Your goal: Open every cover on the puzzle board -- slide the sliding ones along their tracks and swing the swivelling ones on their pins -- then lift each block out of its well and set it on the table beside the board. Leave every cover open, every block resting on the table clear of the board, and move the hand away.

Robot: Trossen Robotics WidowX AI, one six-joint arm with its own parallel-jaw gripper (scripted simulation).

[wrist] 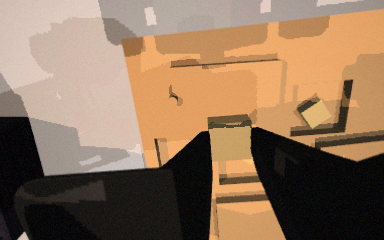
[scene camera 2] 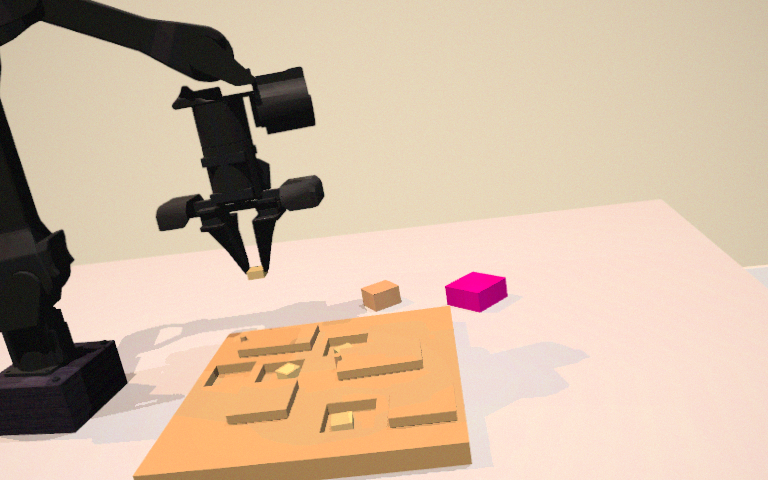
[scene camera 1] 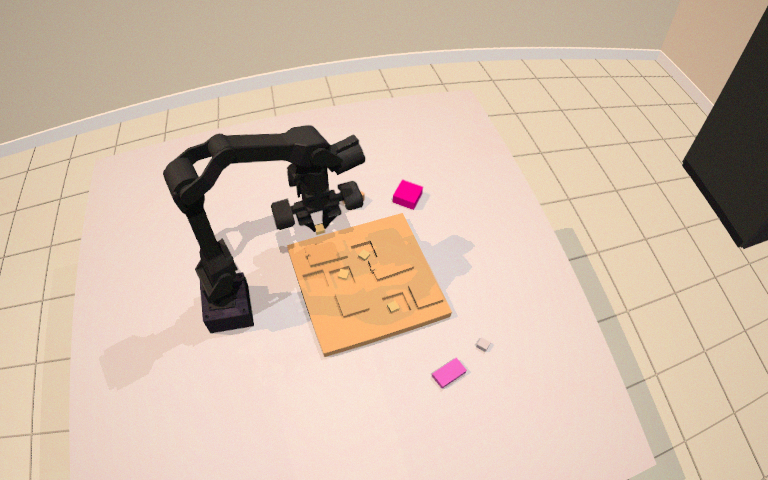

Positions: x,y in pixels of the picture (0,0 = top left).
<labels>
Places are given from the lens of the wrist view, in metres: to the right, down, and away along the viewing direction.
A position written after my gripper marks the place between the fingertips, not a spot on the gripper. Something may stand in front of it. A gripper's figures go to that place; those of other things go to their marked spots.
my gripper (wrist: 229,138): 0.02, 0.01, 0.11
orange puzzle board (wrist: 327,57): 0.11, -0.05, 0.19
</labels>
